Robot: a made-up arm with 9 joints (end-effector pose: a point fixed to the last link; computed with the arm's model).
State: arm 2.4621 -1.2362 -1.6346 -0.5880 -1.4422 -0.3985 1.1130 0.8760 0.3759
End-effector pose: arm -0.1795 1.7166 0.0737 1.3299 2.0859 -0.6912
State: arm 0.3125 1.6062 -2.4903 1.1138 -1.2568 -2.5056 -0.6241 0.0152 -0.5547
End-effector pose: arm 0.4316 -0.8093 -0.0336 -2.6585 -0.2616 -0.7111
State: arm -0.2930 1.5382 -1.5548 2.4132 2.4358 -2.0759 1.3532 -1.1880 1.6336
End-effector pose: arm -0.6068 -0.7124 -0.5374 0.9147 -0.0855 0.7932
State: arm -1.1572 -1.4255 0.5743 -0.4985 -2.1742 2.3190 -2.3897 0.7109 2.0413
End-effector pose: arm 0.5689 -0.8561 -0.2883 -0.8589 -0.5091 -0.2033
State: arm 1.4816 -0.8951 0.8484 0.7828 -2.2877 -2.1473 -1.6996 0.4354 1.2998
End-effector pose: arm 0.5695 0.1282 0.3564 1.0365 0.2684 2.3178
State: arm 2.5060 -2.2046 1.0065 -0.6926 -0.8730 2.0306 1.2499 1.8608 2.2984
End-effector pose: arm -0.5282 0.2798 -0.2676 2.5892 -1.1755 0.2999
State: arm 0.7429 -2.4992 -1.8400 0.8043 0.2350 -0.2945 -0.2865 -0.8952 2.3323
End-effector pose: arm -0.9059 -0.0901 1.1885 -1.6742 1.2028 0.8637
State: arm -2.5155 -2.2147 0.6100 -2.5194 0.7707 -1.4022 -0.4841 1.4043 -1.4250
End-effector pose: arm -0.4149 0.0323 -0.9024 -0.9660 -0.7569 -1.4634
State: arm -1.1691 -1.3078 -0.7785 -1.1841 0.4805 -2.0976 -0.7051 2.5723 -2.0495
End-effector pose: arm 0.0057 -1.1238 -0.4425 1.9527 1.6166 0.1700
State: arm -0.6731 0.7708 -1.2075 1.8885 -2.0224 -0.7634 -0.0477 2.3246 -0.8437
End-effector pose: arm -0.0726 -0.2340 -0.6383 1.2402 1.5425 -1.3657
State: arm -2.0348 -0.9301 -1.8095 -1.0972 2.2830 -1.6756 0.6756 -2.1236 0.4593
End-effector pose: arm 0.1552 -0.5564 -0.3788 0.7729 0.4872 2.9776
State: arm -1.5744 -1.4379 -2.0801 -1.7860 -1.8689 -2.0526 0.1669 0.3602 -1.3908
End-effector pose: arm 0.2942 -0.5137 -0.3510 1.1223 -1.5899 1.1934
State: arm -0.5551 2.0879 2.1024 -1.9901 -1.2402 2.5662 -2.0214 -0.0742 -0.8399
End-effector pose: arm -0.2941 -0.0768 -0.5798 -0.9980 0.7572 -1.2989
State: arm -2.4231 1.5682 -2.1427 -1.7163 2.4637 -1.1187 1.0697 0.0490 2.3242
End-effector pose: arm -0.1173 0.0844 -0.2827 1.9131 0.8156 1.8504
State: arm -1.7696 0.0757 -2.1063 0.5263 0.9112 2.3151 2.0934 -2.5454 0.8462
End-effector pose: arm 0.0560 0.3474 -0.6093 1.3515 -1.7259 -1.0329
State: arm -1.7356 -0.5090 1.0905 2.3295 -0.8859 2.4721 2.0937 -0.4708 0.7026
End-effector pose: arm 0.9886 0.3826 -0.5061 1.0092 -0.1499 -0.8624
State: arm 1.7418 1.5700 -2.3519 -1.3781 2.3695 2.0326 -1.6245 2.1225 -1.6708
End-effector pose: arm 0.4073 -0.3109 0.6633 -0.9600 -1.0234 -0.2465
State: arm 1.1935 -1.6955 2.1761 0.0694 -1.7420 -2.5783 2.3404 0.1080 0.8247
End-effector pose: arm 0.2271 0.9850 0.5841 0.1196 -2.1195 1.1767
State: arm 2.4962 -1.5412 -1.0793 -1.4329 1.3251 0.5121 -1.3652 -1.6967 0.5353
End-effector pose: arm 0.1633 1.1559 0.0200 -0.7360 0.4020 0.9437
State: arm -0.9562 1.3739 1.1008 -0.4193 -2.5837 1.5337 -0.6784 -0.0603 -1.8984
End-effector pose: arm 0.1884 0.0808 -0.2706 -0.9400 0.6726 1.1364
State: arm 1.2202 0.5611 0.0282 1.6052 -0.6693 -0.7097 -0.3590 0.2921 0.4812
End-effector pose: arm 0.7362 -0.5569 0.0005 0.4752 1.3127 -1.6147
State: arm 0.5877 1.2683 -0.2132 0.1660 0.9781 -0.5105 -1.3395 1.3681 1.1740
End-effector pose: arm 0.3645 -0.9454 -0.1456 0.5076 1.1258 -2.6839
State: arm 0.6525 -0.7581 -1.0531 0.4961 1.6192 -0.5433 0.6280 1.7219 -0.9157
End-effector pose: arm 0.0826 0.0130 1.0781 0.3201 0.8789 -2.2220
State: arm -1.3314 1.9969 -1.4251 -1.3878 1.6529 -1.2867 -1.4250 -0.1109 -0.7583
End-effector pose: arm -0.1434 0.1217 -0.7363 0.0194 0.0846 2.8168
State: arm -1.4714 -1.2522 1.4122 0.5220 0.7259 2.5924 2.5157 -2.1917 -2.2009
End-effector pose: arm 0.1851 -0.1927 -0.4920 0.0027 1.8468 2.2412
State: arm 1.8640 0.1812 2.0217 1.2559 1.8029 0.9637 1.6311 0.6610 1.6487
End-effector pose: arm 0.0975 0.1986 1.0257 1.7178 -2.4998 0.3270
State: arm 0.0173 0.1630 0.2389 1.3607 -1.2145 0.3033 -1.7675 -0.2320 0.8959
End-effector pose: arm 0.6676 -0.5153 0.1289 -0.3420 1.2227 1.8968
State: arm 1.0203 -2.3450 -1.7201 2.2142 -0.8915 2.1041 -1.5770 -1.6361 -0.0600
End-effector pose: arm -0.3360 0.0566 0.8541 1.1495 0.2781 -0.1332
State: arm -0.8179 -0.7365 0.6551 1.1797 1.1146 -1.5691 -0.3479 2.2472 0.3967
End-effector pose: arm 0.9403 -0.4068 -0.2561 -0.2820 -0.1406 0.2290
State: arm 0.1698 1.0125 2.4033 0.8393 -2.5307 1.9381 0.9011 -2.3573 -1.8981
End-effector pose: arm 0.5687 -1.0721 -0.3549 0.6886 -2.4247 0.2347
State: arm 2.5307 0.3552 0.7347 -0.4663 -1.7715 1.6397 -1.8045 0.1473 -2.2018
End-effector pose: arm 0.4720 0.0966 0.6359 2.4638 0.4600 -0.3589
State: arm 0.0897 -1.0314 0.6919 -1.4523 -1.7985 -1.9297 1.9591 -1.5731 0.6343
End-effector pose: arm 0.5296 -1.0235 1.0937 1.8621 0.3344 0.1209
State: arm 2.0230 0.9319 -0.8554 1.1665 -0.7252 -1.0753 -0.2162 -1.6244 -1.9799
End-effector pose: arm 0.1426 -0.3480 1.2704 0.8927 1.9456 -1.4897
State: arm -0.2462 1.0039 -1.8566 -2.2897 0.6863 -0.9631 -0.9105 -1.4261 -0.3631
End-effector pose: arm 0.6213 -0.5537 -0.6358 1.9523 1.2170 -0.0108
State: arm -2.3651 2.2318 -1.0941 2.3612 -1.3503 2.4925 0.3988 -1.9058 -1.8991
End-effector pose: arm 0.1167 1.0705 -0.2995 -2.8268 1.2296 0.1999
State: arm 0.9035 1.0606 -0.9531 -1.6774 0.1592 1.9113 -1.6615 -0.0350 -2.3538
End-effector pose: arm 0.3972 -0.9131 0.5260 -0.3828 -0.7798 2.3207
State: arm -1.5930 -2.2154 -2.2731 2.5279 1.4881 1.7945 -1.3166 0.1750 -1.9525
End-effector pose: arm -0.3877 -0.4639 -0.4481 -0.3157 -0.0547 -0.1610
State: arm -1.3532 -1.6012 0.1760 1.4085 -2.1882 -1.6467 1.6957 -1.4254 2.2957
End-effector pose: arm 0.8182 -0.9596 0.0781 -0.5172 0.9283 2.1170
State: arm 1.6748 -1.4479 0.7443 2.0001 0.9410 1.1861 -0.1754 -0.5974 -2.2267
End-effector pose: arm 0.2529 0.9482 1.0267 0.6929 1.2151 -2.1400
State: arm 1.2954 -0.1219 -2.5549 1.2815 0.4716 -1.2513 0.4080 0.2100 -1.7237
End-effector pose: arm 0.8332 0.6022 0.9827 2.9162 -0.1236 -1.1359
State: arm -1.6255 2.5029 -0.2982 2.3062 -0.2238 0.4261 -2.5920 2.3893 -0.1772
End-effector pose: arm -0.5699 0.4066 -0.8757 1.4415 -1.1555 -0.0692
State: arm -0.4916 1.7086 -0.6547 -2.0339 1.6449 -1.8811 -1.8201 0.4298 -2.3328
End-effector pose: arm -0.0731 -0.5486 -0.6598 -2.1029 -0.9871 -1.9315
